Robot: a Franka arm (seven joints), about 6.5 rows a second.
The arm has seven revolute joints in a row. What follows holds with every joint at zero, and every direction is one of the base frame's. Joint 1 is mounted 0.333 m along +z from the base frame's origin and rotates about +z. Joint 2 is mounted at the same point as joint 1 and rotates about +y. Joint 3 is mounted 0.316 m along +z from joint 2 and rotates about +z. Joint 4 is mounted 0.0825 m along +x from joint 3 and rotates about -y. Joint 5 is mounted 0.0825 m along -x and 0.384 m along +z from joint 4 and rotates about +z. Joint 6 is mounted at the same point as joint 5 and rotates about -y. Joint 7 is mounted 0.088 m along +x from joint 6 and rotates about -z. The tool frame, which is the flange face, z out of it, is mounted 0.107 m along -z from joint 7; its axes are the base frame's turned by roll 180, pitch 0 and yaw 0 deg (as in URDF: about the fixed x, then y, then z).
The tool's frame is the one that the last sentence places.
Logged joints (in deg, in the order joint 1, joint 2, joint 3, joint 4, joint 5, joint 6, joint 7), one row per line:
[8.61, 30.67, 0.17, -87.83, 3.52, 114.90, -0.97]
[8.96, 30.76, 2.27, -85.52, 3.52, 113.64, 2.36]
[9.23, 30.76, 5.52, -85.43, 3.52, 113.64, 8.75]
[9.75, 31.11, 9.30, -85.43, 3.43, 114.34, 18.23]
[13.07, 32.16, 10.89, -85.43, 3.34, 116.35, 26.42]
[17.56, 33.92, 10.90, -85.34, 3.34, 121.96, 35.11]
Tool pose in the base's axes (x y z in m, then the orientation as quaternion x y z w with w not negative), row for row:
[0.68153, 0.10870, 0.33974, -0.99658, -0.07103, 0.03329, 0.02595]
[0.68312, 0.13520, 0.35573, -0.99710, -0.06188, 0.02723, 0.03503]
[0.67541, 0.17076, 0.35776, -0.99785, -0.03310, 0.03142, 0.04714]
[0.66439, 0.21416, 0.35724, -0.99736, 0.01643, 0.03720, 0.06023]
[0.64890, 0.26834, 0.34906, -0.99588, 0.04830, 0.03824, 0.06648]
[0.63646, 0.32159, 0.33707, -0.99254, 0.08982, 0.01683, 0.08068]
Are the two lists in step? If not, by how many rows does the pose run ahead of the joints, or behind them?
They are in step.
